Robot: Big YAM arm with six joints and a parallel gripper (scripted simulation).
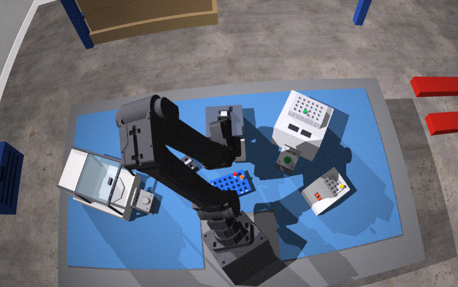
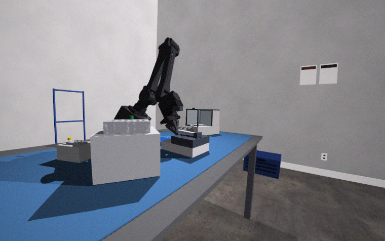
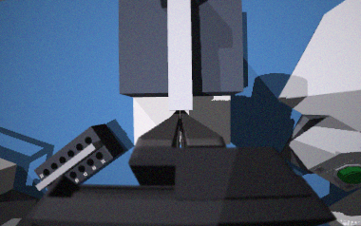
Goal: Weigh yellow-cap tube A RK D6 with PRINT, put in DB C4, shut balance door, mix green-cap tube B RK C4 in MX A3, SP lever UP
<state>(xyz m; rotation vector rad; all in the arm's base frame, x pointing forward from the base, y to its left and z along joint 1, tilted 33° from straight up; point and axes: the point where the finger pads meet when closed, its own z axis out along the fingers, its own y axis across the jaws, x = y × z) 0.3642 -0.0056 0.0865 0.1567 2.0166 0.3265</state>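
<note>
Now: the spectrophotometer lever 6 cm ahead of my hand and 1 cm above it. Also, from my hand: magnet block (8 cm behind, 18 cm to the left, 6 cm below); then blue rack (15 cm behind, 1 cm to the right, 6 cm below); then green start key (7 cm behind, 22 cm to the right, 1 cm below).
</note>
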